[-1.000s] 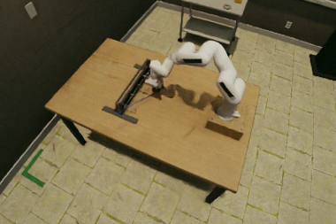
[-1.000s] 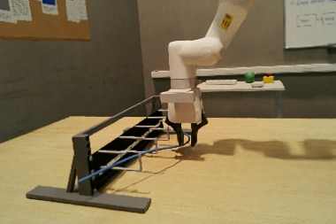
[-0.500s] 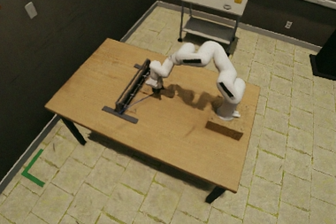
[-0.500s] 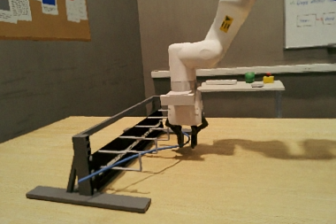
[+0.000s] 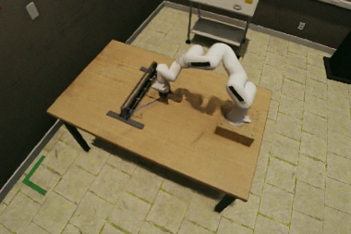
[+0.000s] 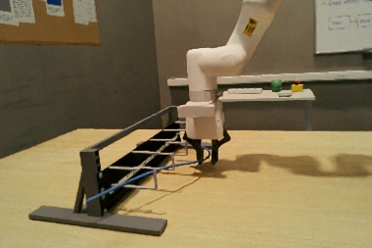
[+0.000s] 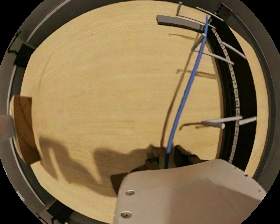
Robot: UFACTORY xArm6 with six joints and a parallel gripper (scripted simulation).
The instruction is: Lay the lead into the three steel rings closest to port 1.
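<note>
The dark free-standing rack is 160 mm ahead of my hand, 30 mm to the left of it and 30 mm above it.
</note>
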